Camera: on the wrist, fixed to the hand. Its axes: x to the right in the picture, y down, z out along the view.
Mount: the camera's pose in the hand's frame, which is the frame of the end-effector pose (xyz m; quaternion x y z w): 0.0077 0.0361 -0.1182 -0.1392 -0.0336 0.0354 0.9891
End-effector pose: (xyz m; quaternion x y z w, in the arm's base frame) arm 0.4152 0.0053 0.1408 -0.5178 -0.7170 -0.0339 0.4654
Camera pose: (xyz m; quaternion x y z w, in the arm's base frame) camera 0.5176 -0.0353 0.1973 -0.6035 -0.7018 -0.0995 0.3654
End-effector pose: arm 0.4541 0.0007 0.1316 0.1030 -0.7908 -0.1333 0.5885
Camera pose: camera 0.5649 0.0217 0.1827 -0.0125 -0.7870 -0.2245 0.5745
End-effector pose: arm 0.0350 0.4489 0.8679 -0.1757 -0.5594 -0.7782 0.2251
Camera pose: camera 0.0457 0.3256 0.8636 -0.2511 -0.4463 -0.8337 0.2069
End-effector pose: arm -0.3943 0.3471 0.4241 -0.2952 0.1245 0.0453 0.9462
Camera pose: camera -0.4173 0.3095 0.3084 -0.4177 0.0955 0.1055 0.8973
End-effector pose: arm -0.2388 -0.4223 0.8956 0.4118 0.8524 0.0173 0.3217
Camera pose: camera -0.2839 -0.3651 0.9958 0.3933 0.8153 0.1333 0.4035
